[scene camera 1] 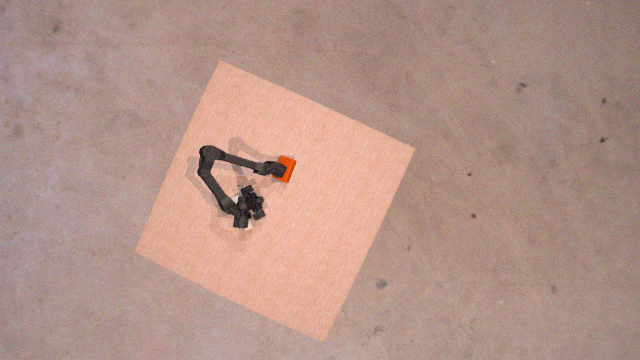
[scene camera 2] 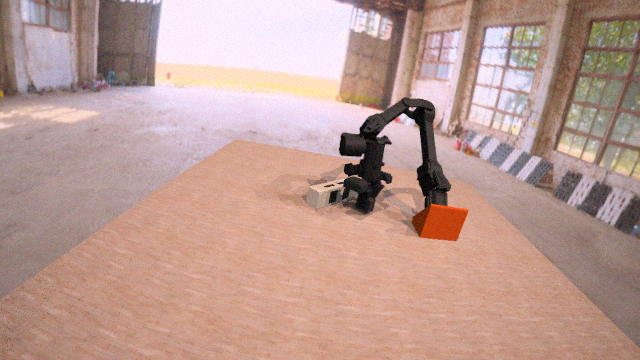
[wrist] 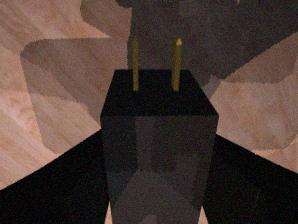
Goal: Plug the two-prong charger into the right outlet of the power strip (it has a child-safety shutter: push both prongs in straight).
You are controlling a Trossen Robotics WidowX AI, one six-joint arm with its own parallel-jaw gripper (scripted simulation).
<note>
The gripper carries a two-prong charger.
The gripper also shows in the wrist view.
</note>
